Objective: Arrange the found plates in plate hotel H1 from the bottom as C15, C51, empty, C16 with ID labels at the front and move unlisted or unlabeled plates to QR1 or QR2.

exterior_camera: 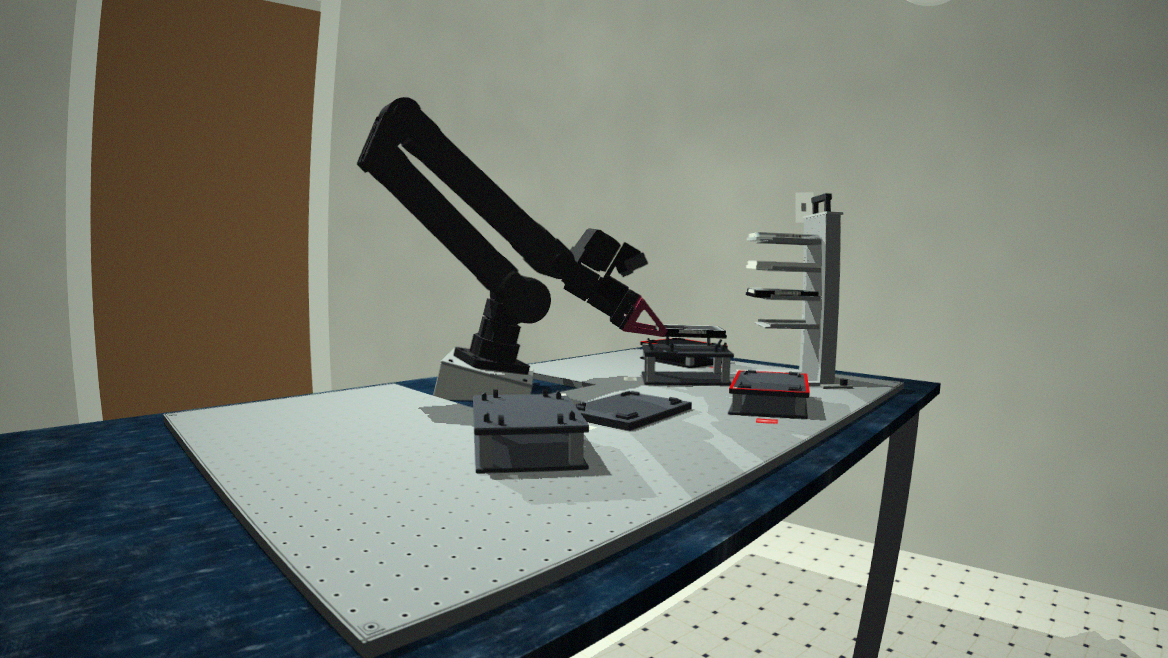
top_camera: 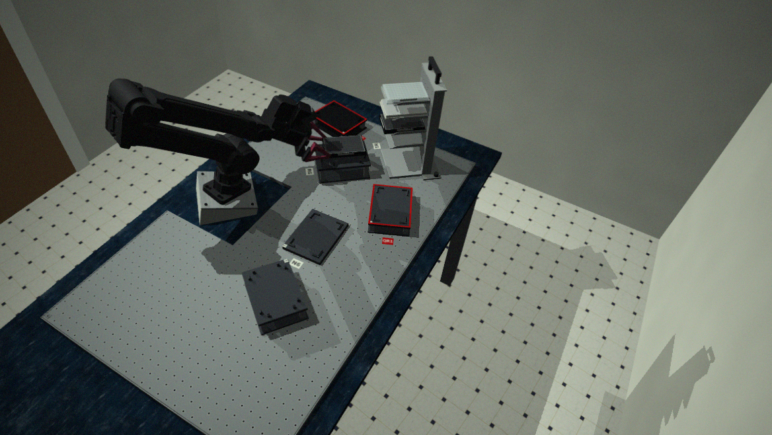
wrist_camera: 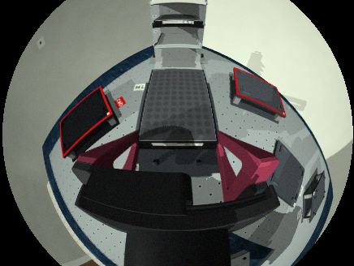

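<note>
Now: hand 4 cm to the right of the raised regrip nest RG, 4 cm above it and 3 cm short of it. The rest, counted from my hand: quarantine nest QR1: 27 cm ahead, 6 cm below, 3 cm to the right; then plate hotel H1: 23 cm to the left, 21 cm ahead, 6 cm above; then quarantine nest QR2: 21 cm to the left, 12 cm behind, 6 cm below.
</note>
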